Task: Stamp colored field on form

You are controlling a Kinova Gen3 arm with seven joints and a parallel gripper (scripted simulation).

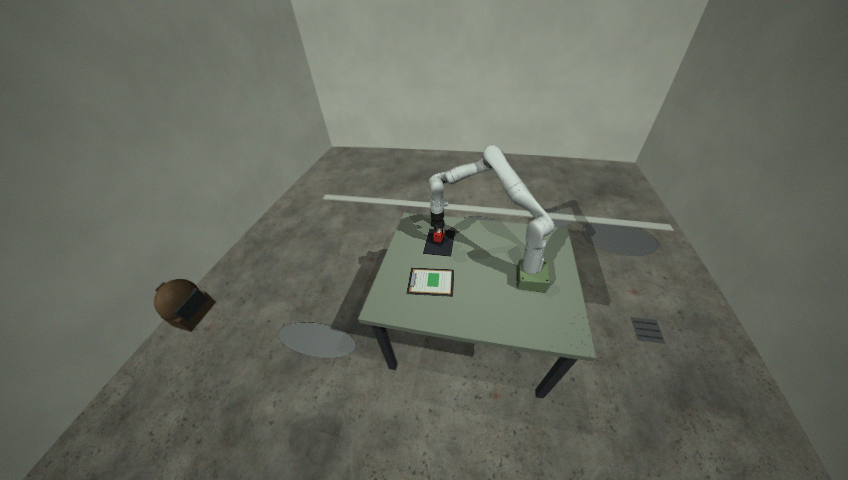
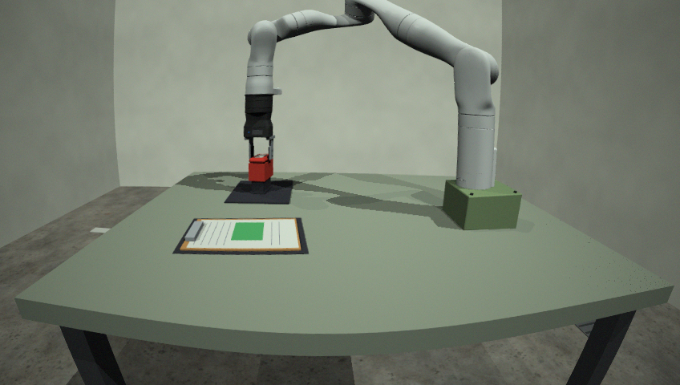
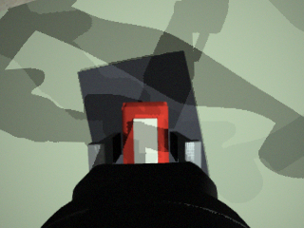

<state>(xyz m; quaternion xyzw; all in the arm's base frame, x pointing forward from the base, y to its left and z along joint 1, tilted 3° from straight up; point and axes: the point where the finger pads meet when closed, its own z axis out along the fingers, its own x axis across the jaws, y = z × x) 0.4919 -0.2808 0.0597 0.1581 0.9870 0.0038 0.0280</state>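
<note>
Now: hand 60 mm above the red stamp. From my hand the other things lie so: clipboard (50 mm ahead, 310 mm to the left, 110 mm below); then dark mat (110 mm below).
</note>
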